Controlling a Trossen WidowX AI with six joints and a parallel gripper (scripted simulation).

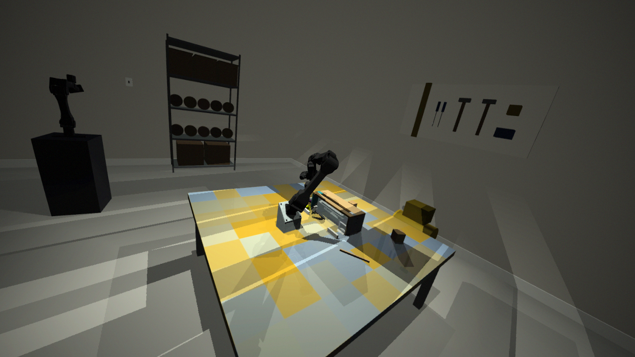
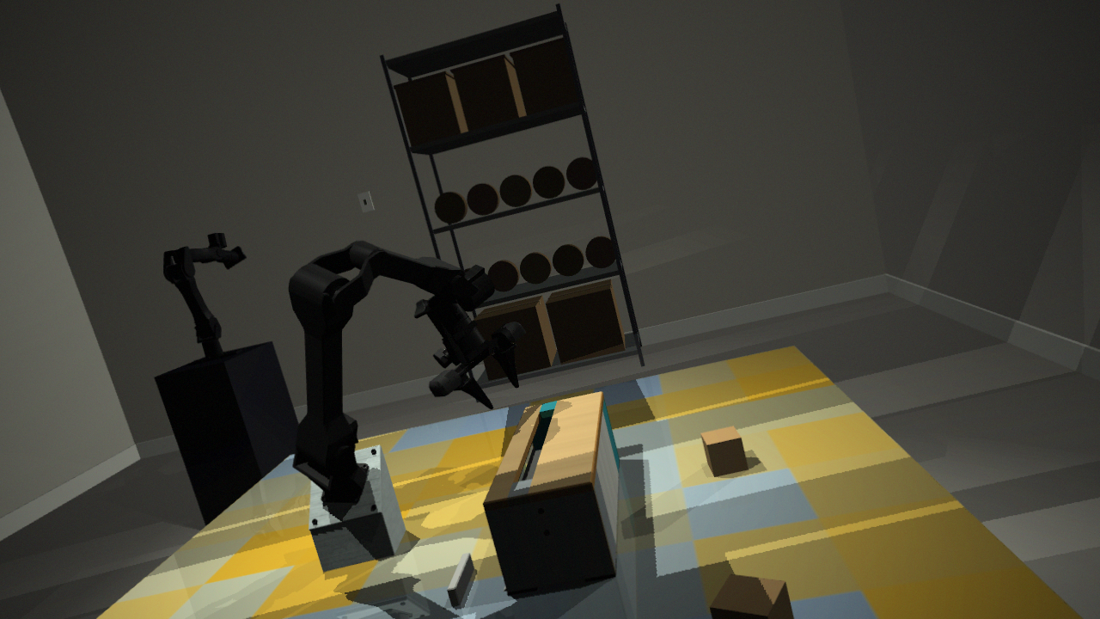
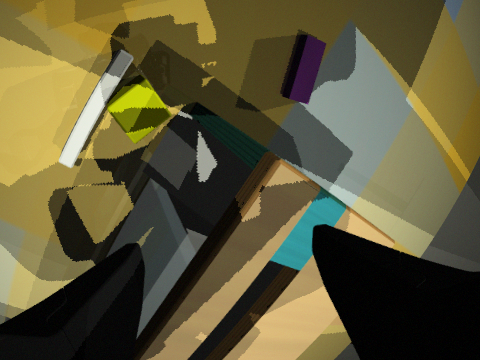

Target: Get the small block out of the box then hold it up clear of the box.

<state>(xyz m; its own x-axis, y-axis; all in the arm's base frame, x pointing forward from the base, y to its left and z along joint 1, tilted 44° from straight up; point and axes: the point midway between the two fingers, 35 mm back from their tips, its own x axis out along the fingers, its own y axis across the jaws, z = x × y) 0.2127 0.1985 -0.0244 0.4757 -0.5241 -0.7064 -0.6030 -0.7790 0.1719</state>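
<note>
The yellow-green block lies 2 cm behind my gripper tip, 1 cm to the left of it and 15 cm below it. Also, from my gripper tip: thin stick (1 cm behind, 51 cm to the right, 16 cm below); box (7 cm ahead, 16 cm to the right, 10 cm below).
</note>
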